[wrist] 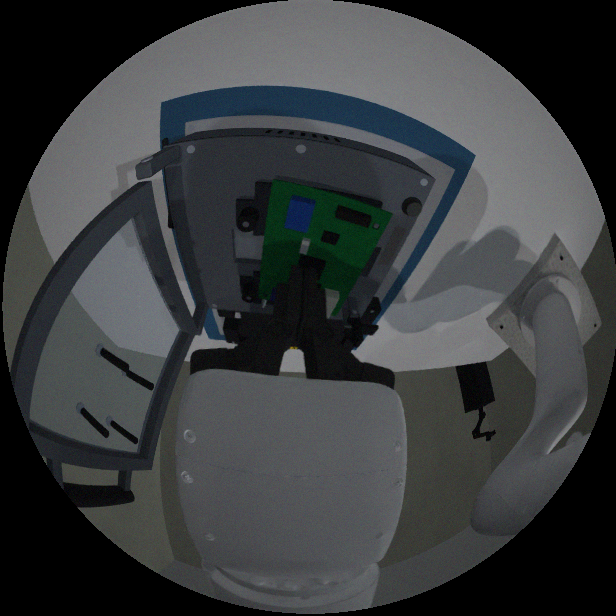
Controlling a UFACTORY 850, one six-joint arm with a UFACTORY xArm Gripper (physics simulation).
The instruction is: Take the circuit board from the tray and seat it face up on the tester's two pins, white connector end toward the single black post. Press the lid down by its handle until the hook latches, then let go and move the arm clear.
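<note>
The green circuit board [350, 244] lies face up on the grey tester plate [215, 201], with a blue part and black chips showing. My gripper [304, 261] is shut, with nothing between the fingers. Its black fingertips stand over the board's near middle, and I cannot tell whether they touch it. A small white piece [304, 245] shows just past the fingertips. A single black post [411, 205] stands at the plate's right, and black blocks [248, 218] sit at its left. The tester's lid [40, 321], a dark frame around a clear pane, stands swung open at the left.
A blue base edge [344, 112] rims the tester. A grey bar [152, 163] juts out at the tester's upper left corner. The robot's own arm and mounting plate [551, 321] are at the right. A small black box with a cable [475, 387] is beside it.
</note>
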